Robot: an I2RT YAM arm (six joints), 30 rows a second.
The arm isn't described. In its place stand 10 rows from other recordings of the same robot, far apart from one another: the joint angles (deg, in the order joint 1, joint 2, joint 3, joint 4, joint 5, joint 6), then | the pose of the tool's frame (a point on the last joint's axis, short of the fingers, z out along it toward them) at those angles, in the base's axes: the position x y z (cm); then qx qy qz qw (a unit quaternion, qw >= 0).
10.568 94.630 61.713 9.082 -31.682 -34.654 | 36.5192 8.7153 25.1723 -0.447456 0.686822 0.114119 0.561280
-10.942 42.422 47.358 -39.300 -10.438 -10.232 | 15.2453 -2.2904 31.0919 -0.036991 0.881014 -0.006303 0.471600
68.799 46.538 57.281 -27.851 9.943 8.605 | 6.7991 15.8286 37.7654 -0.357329 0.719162 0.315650 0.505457
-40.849 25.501 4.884 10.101 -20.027 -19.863 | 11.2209 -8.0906 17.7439 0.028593 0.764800 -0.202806 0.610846
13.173 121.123 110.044 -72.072 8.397 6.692 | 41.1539 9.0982 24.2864 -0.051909 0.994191 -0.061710 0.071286
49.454 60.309 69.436 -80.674 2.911 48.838 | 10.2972 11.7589 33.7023 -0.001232 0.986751 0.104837 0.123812
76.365 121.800 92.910 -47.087 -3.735 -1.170 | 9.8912 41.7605 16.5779 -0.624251 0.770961 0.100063 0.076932
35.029 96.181 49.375 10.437 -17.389 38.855 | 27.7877 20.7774 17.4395 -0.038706 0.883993 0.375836 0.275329
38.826 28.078 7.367 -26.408 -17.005 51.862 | 7.9930 7.7689 12.8066 0.050803 0.920752 0.353888 0.156197
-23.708 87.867 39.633 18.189 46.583 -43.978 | 26.7356 -14.5648 18.5245 0.054482 0.817980 -0.540072 0.190429
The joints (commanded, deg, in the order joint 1, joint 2, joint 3, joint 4, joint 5, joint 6), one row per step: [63.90, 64.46, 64.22, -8.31, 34.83, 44.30]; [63.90, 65.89, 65.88, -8.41, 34.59, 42.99]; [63.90, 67.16, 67.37, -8.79, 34.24, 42.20]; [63.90, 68.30, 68.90, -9.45, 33.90, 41.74]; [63.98, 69.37, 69.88, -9.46, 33.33, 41.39]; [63.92, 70.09, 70.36, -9.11, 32.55, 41.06]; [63.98, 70.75, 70.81, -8.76, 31.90, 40.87]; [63.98, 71.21, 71.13, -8.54, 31.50, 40.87]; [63.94, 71.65, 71.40, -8.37, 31.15, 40.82]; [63.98, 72.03, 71.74, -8.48, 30.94, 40.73]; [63.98, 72.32, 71.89, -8.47, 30.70, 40.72]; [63.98, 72.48, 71.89, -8.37, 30.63, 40.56]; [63.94, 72.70, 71.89, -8.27, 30.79, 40.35]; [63.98, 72.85, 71.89, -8.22, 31.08, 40.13]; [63.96, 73.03, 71.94, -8.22, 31.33, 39.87]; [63.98, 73.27, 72.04, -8.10, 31.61, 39.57]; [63.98, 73.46, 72.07, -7.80, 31.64, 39.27]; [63.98, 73.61, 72.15, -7.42, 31.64, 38.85]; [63.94, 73.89, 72.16, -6.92, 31.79, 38.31]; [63.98, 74.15, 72.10, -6.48, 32.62, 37.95]
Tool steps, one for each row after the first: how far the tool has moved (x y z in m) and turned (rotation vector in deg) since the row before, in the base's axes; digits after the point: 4 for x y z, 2 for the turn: [0.0025, 0.0053, 0.0040, -1.01, -0.65, 0.40]; [0.0021, 0.0048, 0.0030, -0.81, -0.27, 0.44]; [0.0018, 0.0041, 0.0032, -0.62, -0.06, 0.39]; [0.0015, 0.0047, 0.0012, -0.35, -0.05, 0.69]; [0.0015, 0.0033, 0.0003, -0.13, -0.11, 0.75]; [0.0009, 0.0033, 0.0003, 0.01, -0.07, 0.73]; [0.0008, 0.0022, 0.0002, 0.10, 0.02, 0.40]; [0.0010, 0.0020, -0.0001, -0.02, 0.02, 0.31]; [0.0005, 0.0017, 0.0001, -0.20, 0.05, 0.26]; [0.0005, 0.0014, -0.0004, -0.11, 0.08, 0.24]; [0.0003, 0.0008, -0.0006, -0.18, -0.05, 0.09]; [0.0007, 0.0009, -0.0008, -0.29, -0.08, -0.17]; [0.0003, 0.0006, -0.0006, -0.29, -0.12, -0.22]; [0.0006, 0.0006, -0.0005, -0.35, -0.12, -0.23]; [0.0005, 0.0010, -0.0003, -0.29, -0.19, -0.21]; [0.0005, 0.0009, -0.0002, -0.13, -0.22, 0.01]; [0.0004, 0.0007, 0.0005, -0.07, -0.36, 0.06]; [0.0009, 0.0012, -0.0004, -0.26, -0.40, -0.12]; [0.0007, 0.0010, -0.0008, -0.25, -0.35, -0.74]
